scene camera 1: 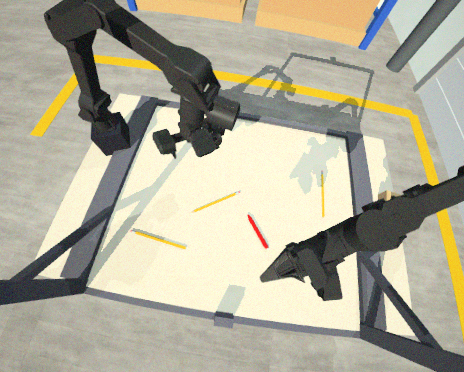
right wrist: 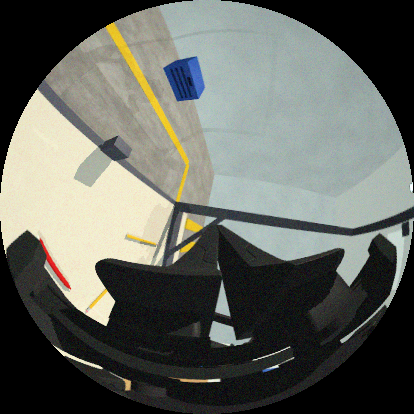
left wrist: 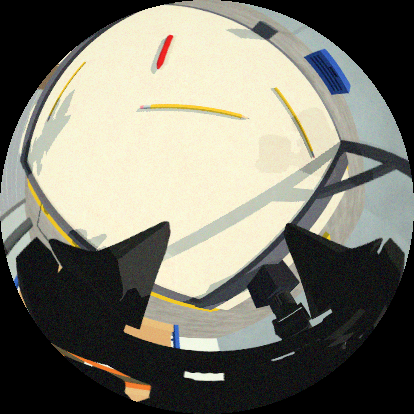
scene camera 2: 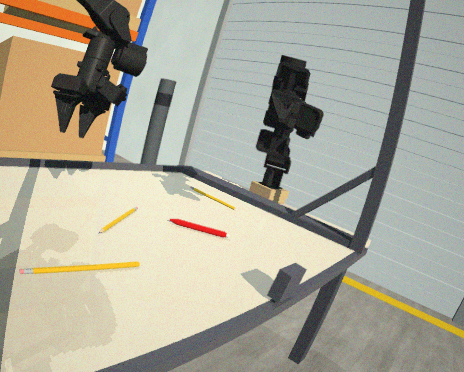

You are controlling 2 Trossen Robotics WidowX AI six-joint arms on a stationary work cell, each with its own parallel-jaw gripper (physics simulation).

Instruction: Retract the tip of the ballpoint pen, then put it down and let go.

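Frame: origin at the left arm's base, x ahead, y left, z up, level; centimetres.
Seen in the pictures: left gripper, between the fingertips: (scene camera 1: 189, 152) (left wrist: 230, 228) (scene camera 2: 72, 135); right gripper, between the fingertips: (scene camera 1: 260, 279) (right wrist: 214, 230) (scene camera 2: 280, 120); left arm's base, origin of its link: (scene camera 1: 105, 124) (left wrist: 278, 295); right arm's base, origin of its link: (scene camera 2: 270, 186).
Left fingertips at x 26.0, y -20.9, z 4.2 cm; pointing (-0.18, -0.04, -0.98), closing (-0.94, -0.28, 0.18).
Pixels of each thing's top centre, then the offset from my left fingertips to it. Level surfaces: height alone.
- red ballpoint pen, centre of its top: (scene camera 2: 199, 224) (right wrist: 54, 269) (left wrist: 163, 46) (scene camera 1: 258, 230) dx +16.2, dy -25.5, dz -13.4 cm
- table, height of its surface: dz -14.9 cm
- dark block, centre of its top: (scene camera 2: 292, 268) (right wrist: 122, 147) (scene camera 1: 224, 321) dx -1.1, dy -46.5, dz -9.1 cm
A red ballpoint pen (scene camera 1: 258, 231) (scene camera 2: 198, 227) (left wrist: 164, 52) (right wrist: 55, 265) lies flat on the table (scene camera 1: 200, 265) (scene camera 2: 175, 290). A small dark tip shows at its pointed end in scene camera 2. My left gripper (scene camera 2: 73, 135) (left wrist: 230, 228) is open and empty, high above the table's back left part, far from the pen. My right gripper (scene camera 1: 262, 280) (right wrist: 214, 230) is shut with nothing between the fingers. It is raised above the table's right side, in scene camera 1 just below and right of the pen, and not touching it.
Three yellow pencils lie around the pen: one (scene camera 1: 217, 201) (scene camera 2: 118, 220) beside it, one (scene camera 1: 160, 239) (scene camera 2: 80, 267) farther left, one (scene camera 1: 323, 194) (scene camera 2: 213, 198) near the right edge. A dark block (scene camera 1: 224, 319) (scene camera 2: 287, 282) stands at the front edge. Dark frame bars border the table.
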